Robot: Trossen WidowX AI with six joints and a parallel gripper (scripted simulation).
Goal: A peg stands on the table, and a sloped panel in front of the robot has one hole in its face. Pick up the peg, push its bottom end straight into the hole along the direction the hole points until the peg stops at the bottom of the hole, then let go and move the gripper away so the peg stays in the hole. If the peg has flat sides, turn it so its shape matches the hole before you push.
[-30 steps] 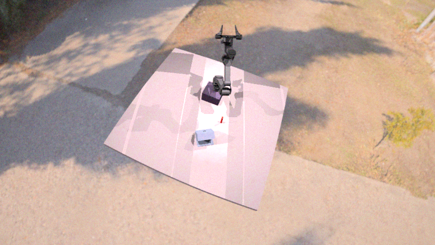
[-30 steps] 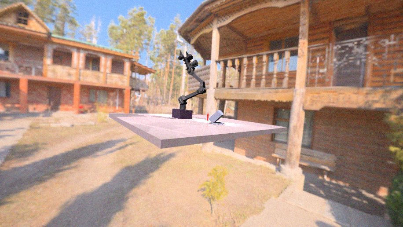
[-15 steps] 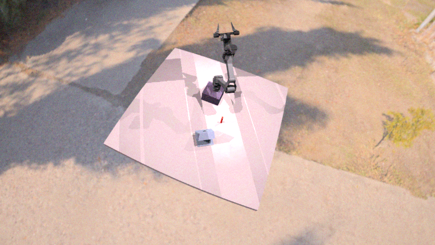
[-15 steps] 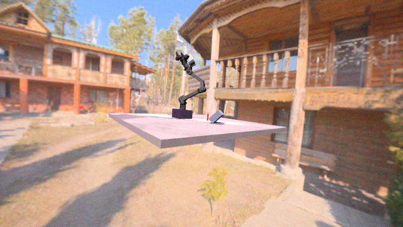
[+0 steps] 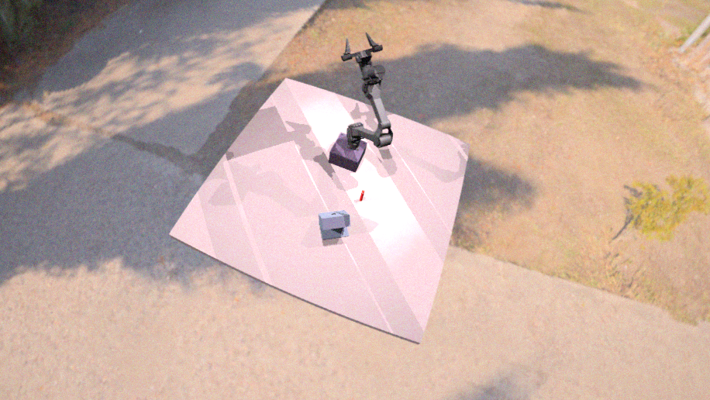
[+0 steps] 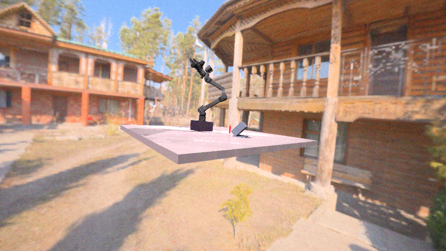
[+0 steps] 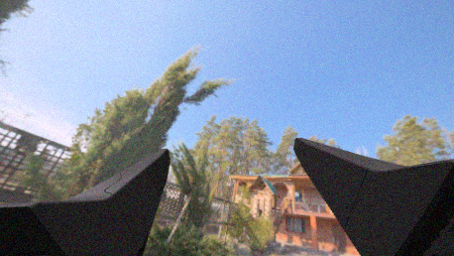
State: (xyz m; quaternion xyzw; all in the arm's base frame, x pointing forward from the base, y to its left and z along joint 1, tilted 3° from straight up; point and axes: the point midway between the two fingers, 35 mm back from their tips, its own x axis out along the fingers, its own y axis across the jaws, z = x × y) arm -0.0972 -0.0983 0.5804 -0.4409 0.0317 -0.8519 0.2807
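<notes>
Now: gripper tip 64 cm above the round red peg, 39 cm short of it and 19 cm to the right of it. Also, from my gripper tip: grey sloped panel (64 cm below, 57 cm ahead, 8 cm to the left).
</notes>
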